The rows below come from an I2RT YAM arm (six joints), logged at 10 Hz.
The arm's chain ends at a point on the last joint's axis. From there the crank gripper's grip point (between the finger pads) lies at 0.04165 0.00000 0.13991 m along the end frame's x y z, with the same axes.
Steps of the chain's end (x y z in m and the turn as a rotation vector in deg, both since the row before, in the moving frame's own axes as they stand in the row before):
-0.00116 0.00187 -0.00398 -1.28 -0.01 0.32
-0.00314 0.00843 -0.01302 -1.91 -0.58 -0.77
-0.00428 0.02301 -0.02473 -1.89 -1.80 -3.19
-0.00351 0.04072 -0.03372 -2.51 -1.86 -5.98
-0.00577 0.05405 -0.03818 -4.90 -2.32 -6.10
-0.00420 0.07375 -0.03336 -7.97 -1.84 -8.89
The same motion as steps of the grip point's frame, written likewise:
-0.00119 0.00523 -0.00401 -1.28 -0.01 0.32
-0.00453 0.01255 -0.01267 -1.91 -0.58 -0.77
-0.00863 0.02545 -0.02353 -1.89 -1.80 -3.19
-0.00797 0.04276 -0.03248 -2.51 -1.86 -5.98
-0.01105 0.06193 -0.03694 -4.90 -2.32 -6.10
-0.00768 0.08709 -0.03301 -7.97 -1.84 -8.89

